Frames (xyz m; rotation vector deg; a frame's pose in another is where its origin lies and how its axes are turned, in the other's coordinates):
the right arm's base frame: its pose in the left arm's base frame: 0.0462 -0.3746 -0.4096 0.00 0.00 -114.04
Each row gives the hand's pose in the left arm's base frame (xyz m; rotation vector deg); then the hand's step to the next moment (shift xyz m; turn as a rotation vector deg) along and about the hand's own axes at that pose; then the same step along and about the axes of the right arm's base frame.
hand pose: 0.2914 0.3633 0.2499 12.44 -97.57 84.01
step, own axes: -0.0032 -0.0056 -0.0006 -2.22 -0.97 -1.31
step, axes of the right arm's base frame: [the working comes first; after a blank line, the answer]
step, axes of the left arm's base frame: 0.0057 -0.0024 0.0018 2.61 0.01 -0.89

-0.0002 0.0062 0.0018 -1.07 2.38 -0.89
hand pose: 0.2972 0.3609 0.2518 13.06 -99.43 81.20
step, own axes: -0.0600 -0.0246 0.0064 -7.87 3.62 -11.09
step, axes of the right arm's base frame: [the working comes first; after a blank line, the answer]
step, axes of the left arm's base frame: 0.0488 -0.0356 -0.0245 8.08 8.01 -8.28

0.0126 0.0590 -0.0245 -10.61 4.12 -8.28
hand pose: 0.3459 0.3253 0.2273 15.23 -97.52 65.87
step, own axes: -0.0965 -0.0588 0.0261 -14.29 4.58 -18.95
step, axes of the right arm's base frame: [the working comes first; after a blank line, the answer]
step, axes of the left arm's base frame: 0.0657 -0.0831 -0.0473 15.23 12.58 -13.94

0.0491 0.0938 -0.0473 -17.69 8.78 -13.94
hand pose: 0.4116 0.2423 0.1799 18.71 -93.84 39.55
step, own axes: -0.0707 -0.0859 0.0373 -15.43 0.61 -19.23
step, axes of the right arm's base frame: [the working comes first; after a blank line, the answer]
step, axes of the left arm's base frame: 0.0333 -0.1014 -0.0487 17.95 9.46 -14.02

0.0791 0.0717 -0.0487 -15.95 12.54 -14.02
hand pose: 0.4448 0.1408 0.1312 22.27 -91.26 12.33
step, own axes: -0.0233 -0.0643 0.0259 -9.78 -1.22 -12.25
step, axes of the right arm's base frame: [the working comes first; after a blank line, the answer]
step, axes of the left arm's base frame: 0.0006 -0.0662 -0.0311 12.03 4.54 -9.04

0.0602 0.0275 -0.0311 -9.05 9.14 -9.04
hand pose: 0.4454 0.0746 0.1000 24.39 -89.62 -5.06
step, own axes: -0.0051 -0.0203 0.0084 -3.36 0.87 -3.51
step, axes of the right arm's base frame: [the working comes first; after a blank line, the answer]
step, axes of the left arm's base frame: -0.0040 -0.0189 -0.0117 3.18 2.61 -2.73

0.0189 0.0040 -0.0117 -3.67 1.84 -2.73
